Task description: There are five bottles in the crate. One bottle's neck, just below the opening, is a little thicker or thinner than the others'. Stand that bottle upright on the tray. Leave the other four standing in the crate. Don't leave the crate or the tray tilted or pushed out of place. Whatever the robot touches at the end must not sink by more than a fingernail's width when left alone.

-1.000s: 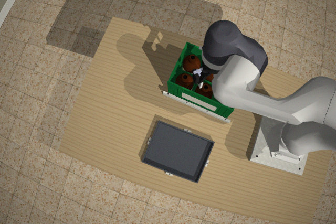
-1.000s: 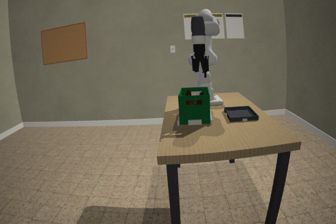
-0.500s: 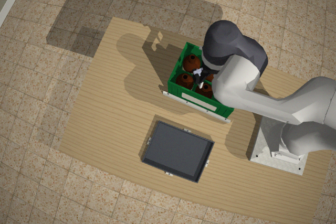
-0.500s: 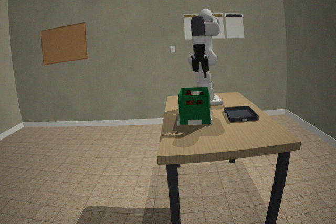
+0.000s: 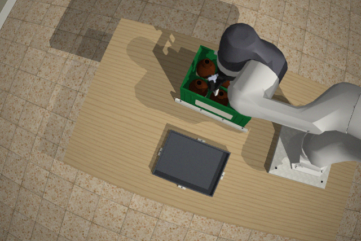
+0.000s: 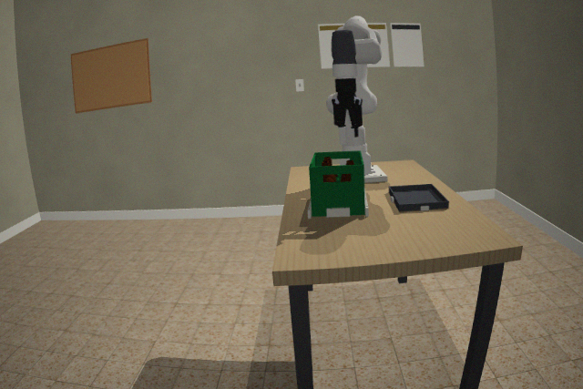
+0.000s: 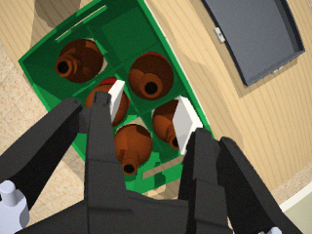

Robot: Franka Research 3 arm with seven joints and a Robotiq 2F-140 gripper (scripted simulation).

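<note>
The glass bottle is 160 mm below my hand. The rest, counted from my hand: green crate 170 mm below, 50 mm to the right, 10 mm ahead; then dark grey tray 260 mm to the left, 240 mm below, 30 mm behind.
</note>
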